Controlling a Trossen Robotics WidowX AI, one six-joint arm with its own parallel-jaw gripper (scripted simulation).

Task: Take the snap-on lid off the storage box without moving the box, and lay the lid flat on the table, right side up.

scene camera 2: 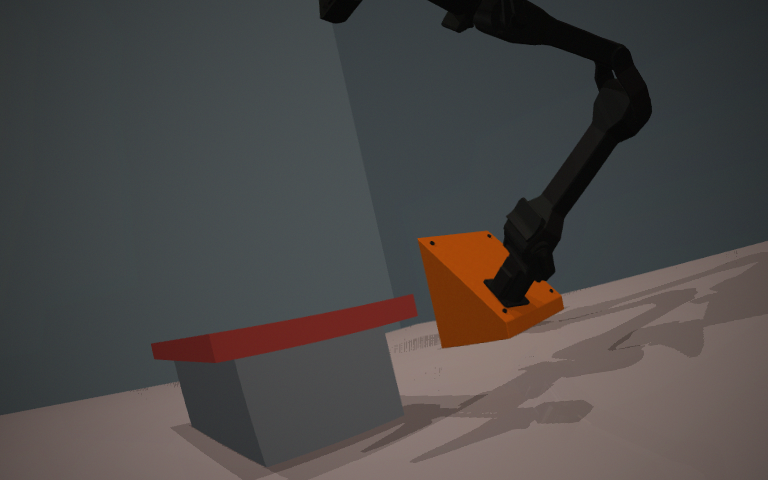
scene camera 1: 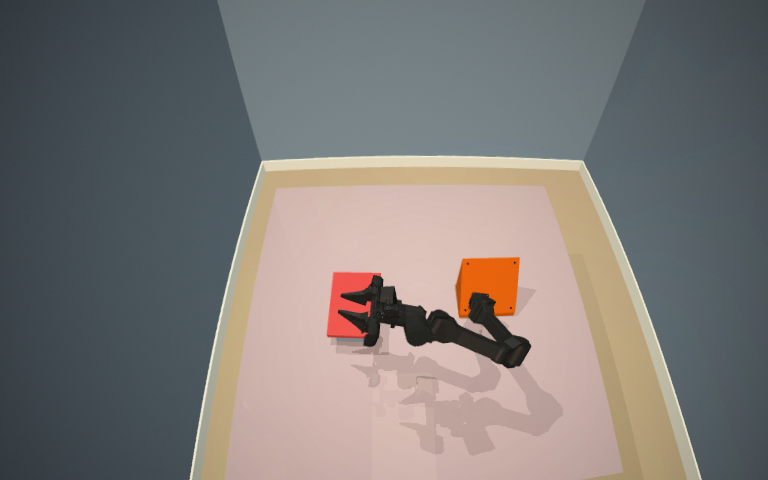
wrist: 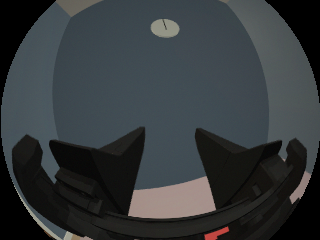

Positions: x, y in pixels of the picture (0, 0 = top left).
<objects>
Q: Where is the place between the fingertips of my gripper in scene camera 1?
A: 339, 303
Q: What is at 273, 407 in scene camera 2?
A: A grey storage box.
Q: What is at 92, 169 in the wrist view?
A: My gripper.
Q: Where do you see a red lid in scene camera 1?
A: At 338, 326
</objects>
